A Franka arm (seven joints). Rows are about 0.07 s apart.
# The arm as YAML. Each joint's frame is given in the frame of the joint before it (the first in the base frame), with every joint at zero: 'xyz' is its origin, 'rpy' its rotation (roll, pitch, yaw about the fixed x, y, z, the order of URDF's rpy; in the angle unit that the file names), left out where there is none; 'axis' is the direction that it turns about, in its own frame. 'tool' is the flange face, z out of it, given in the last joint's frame.
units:
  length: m
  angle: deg
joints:
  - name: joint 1
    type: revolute
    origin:
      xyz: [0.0, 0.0, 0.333]
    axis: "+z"
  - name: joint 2
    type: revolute
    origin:
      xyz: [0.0, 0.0, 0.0]
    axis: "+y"
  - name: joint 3
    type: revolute
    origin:
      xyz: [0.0, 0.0, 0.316]
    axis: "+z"
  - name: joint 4
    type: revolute
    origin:
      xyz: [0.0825, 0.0, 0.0]
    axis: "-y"
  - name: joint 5
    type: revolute
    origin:
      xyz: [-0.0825, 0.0, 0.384]
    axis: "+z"
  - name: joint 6
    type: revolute
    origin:
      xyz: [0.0, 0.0, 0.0]
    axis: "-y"
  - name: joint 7
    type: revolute
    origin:
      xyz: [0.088, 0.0, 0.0]
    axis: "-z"
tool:
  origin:
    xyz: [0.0, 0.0, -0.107]
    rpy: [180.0, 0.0, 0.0]
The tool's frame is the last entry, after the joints.
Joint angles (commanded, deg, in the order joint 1, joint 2, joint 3, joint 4, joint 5, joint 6, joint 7), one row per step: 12.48, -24.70, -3.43, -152.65, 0.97, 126.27, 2.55; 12.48, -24.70, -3.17, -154.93, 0.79, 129.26, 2.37; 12.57, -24.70, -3.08, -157.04, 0.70, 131.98, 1.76; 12.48, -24.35, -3.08, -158.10, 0.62, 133.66, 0.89; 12.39, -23.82, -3.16, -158.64, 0.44, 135.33, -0.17; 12.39, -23.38, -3.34, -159.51, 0.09, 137.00, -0.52; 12.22, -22.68, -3.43, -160.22, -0.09, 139.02, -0.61; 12.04, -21.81, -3.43, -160.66, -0.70, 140.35, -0.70; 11.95, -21.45, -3.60, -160.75, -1.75, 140.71, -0.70; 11.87, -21.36, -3.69, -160.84, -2.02, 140.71, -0.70; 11.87, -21.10, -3.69, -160.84, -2.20, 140.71, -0.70; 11.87, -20.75, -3.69, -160.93, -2.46, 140.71, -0.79; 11.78, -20.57, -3.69, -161.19, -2.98, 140.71, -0.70; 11.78, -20.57, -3.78, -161.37, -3.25, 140.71, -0.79; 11.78, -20.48, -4.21, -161.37, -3.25, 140.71, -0.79; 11.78, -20.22, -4.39, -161.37, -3.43, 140.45, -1.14
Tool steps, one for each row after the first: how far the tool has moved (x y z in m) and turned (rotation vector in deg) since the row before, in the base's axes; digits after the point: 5 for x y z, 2 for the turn. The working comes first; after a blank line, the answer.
Tool pose at each row, in the base's axes (x y z in m, rotation vector in deg; the steps are taken from these numbers as rounded here): 0.37629, 0.06160, 0.37368, -177.70, -9.70, 3.02; 0.37034, 0.06236, 0.36085, -177.87, -10.47, 1.87; 0.36430, 0.06263, 0.34916, -177.86, -11.73, 0.90; 0.36193, 0.06168, 0.34162, -177.83, -12.99, 0.44; 0.36230, 0.06063, 0.33683, -177.79, -14.54, -0.54; 0.36070, 0.05930, 0.33026, -177.90, -15.20, -1.13; 0.36052, 0.05766, 0.32385, -177.98, -15.13, -2.10; 0.36036, 0.05649, 0.31729, -178.37, -15.72, -2.20; 0.36061, 0.05496, 0.31491, -178.93, -16.64, -2.15; 0.36020, 0.05387, 0.31370, -179.08, -16.72, -1.89; 0.36011, 0.05385, 0.31205, 179.18, 16.95, 1.50; 0.35943, 0.05376, 0.30920, 178.93, 17.39, 0.83; 0.35786, 0.05299, 0.30627, 178.54, 17.71, 0.18; 0.35684, 0.05235, 0.30501, 178.36, 18.04, -0.08; 0.35714, 0.04991, 0.30439, 178.56, 17.43, -0.25; 0.35666, 0.04877, 0.30234, 178.41, 17.92, -1.07

-0.00595, 0.00076, -0.01283, -0.15, -0.76, 0.48; -0.00604, 0.00027, -0.01169, -0.01, -0.64, 0.80; -0.00237, -0.00095, -0.00754, -0.03, -0.31, 0.80; 0.00037, -0.00105, -0.00479, -0.03, -0.65, 0.99; -0.00160, -0.00133, -0.00657, -0.14, -0.40, 0.41; -0.00018, -0.00164, -0.00641, -0.03, -0.63, -0.06; -0.00016, -0.00117, -0.00656, -0.44, -0.10, 0.35; 0.00025, -0.00153, -0.00238, -0.65, -0.02, 0.55; -0.00041, -0.00109, -0.00121, -0.17, 0.15, 0.04; -0.00009, -0.00002, -0.00165, -0.17, 0.23, 0.14; -0.00068, -0.00009, -0.00285, -0.25, 0.40, 0.29; -0.00157, -0.00077, -0.00293, -0.40, 0.38, 0.23; -0.00102, -0.00064, -0.00126, -0.16, 0.15, 0.22; 0.00030, -0.00244, -0.00062, 0.13, 0.12, -0.40; -0.00048, -0.00114, -0.00205, -0.15, 0.51, 0.32
